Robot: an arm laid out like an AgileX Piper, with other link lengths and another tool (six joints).
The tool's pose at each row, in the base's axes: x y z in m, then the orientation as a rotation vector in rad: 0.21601 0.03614 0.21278 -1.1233 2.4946 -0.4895; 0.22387 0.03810 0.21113 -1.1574 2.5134 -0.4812; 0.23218 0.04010 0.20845 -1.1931 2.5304 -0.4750; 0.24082 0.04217 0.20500 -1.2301 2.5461 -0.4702; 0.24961 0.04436 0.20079 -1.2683 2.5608 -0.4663; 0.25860 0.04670 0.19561 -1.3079 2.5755 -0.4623; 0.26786 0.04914 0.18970 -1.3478 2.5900 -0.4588; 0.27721 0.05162 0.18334 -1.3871 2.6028 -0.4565; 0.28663 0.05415 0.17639 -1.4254 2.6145 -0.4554; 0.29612 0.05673 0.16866 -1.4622 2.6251 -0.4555; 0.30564 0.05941 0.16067 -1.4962 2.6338 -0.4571
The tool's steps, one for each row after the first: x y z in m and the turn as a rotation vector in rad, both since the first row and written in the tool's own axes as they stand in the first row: -0.00607 -0.00306 0.00471 -0.0221 0.0189 -0.0194; -0.01225 -0.00593 0.01052 -0.0426 0.0378 -0.0402; -0.01856 -0.00861 0.01714 -0.0621 0.0569 -0.0621; -0.02492 -0.01098 0.02447 -0.0810 0.0760 -0.0848; -0.03134 -0.01294 0.03272 -0.1003 0.0959 -0.1083; -0.03787 -0.01468 0.04172 -0.1194 0.1162 -0.1317; -0.04440 -0.01626 0.05114 -0.1369 0.1357 -0.1550; -0.05092 -0.01759 0.06111 -0.1530 0.1550 -0.1777; -0.05737 -0.01857 0.07178 -0.1677 0.1737 -0.1996; -0.06387 -0.01940 0.08267 -0.1800 0.1909 -0.2199
